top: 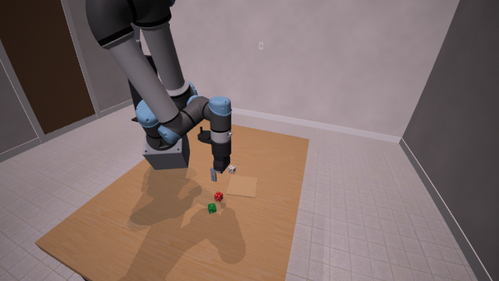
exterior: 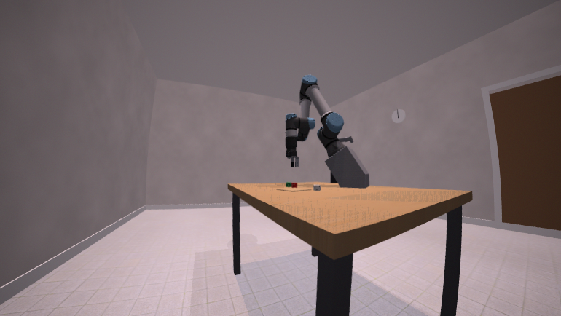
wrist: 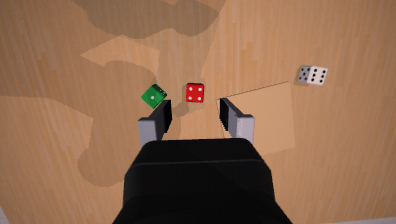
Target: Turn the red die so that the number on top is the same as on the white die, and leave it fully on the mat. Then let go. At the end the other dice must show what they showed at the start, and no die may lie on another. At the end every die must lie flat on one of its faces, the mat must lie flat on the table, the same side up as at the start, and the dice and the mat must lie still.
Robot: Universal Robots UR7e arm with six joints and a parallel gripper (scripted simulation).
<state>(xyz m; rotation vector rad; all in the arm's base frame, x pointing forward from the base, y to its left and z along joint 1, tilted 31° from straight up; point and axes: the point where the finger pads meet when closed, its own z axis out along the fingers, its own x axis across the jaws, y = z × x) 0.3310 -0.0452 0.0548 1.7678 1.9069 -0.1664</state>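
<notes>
The red die is 14 cm below my hand. From my hand the other things lie so: white die 2 cm behind, 21 cm to the left, 14 cm below; green die 1 cm ahead, 7 cm to the right, 14 cm below; tan mat 7 cm ahead, 12 cm to the left, 15 cm below.
</notes>
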